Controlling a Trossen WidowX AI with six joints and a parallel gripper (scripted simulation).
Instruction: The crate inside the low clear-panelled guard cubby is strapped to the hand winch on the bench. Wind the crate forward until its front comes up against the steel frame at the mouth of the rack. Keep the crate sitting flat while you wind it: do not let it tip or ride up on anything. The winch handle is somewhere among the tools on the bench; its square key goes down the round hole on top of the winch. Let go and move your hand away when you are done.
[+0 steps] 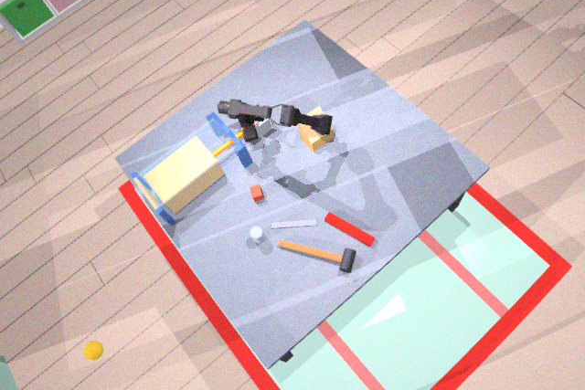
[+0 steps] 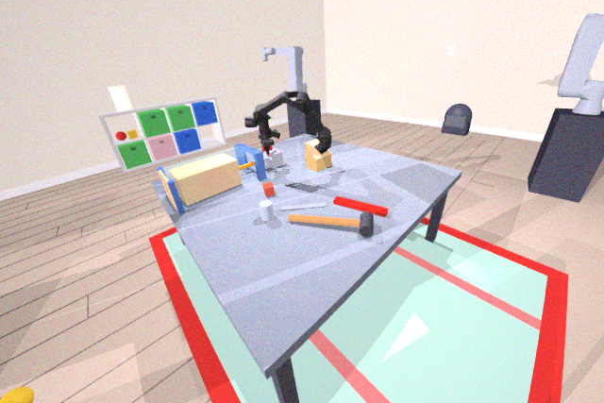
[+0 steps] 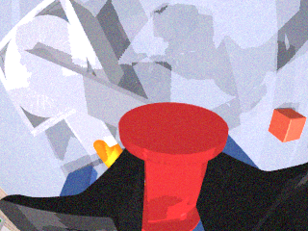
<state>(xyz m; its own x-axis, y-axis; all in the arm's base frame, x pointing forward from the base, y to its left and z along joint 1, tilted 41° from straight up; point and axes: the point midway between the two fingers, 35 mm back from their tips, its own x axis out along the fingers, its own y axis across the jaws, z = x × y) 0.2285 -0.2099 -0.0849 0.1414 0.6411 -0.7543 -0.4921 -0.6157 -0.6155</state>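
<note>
The red knob is 2 cm above my gripper tip. From my gripper tip the other things lie so: white bar (43 cm to the left, 17 cm ahead, 12 cm below); white crank handle (3 cm behind, 2 cm to the right, 1 cm below); white winch (10 cm behind, 8 cm below, 6 cm to the right).
</note>
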